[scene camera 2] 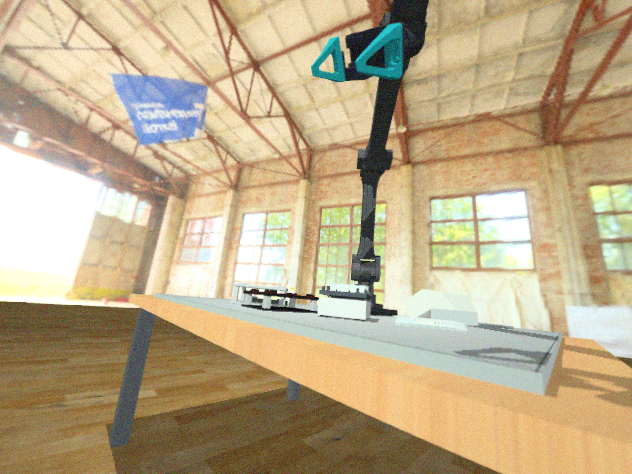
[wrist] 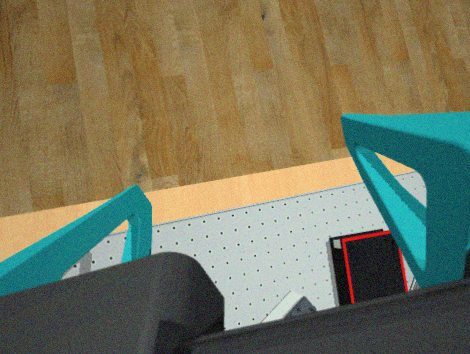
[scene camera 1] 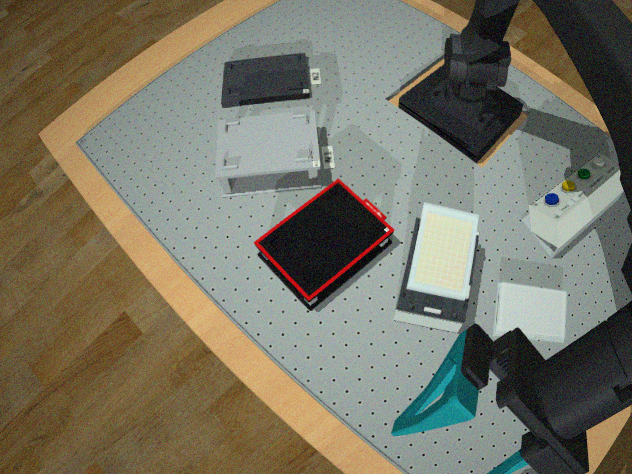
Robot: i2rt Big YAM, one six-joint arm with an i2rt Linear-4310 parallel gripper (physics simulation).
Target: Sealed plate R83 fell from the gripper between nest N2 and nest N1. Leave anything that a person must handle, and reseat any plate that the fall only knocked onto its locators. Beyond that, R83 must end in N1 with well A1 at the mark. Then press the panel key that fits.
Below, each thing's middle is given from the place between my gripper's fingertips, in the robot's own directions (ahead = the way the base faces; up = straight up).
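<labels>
The black plate with red outline (scene camera 1: 327, 237) is far below my hand, far to the right of it and a fair way behind it. As for the clear well plate (scene camera 1: 540, 313), my hand is 360 mm above it, 340 mm past it and 20 mm to the right of it.
</labels>
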